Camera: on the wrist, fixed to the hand. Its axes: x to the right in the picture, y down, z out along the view.
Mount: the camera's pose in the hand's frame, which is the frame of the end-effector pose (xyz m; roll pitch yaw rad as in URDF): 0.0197 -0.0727 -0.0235 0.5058 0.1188 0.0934
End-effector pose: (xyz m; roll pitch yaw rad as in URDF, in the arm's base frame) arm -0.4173 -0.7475 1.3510 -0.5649 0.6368 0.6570
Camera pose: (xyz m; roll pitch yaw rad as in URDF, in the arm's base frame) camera -0.3506 -0.7895 1.3546 -0.0510 0.7870 0.6779
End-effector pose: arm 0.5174 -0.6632 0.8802 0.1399 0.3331 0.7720
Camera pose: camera 0.5708 -0.7071 0.8422 0.6851 0.4356 0.8917
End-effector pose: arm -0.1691 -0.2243 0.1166 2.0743 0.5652 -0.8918
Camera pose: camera -0.1329 -0.1805 0.0618 2.6055 0.4254 -0.8268
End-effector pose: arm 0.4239 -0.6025 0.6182 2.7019 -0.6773 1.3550
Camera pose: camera 0.3545 -0.5654 0.6230 -3.0475 -0.8240 1.3059
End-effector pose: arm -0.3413 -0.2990 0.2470 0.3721 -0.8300 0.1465
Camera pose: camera -0.2842 -0.3504 0.2289 0.7468 -0.7447 0.3233
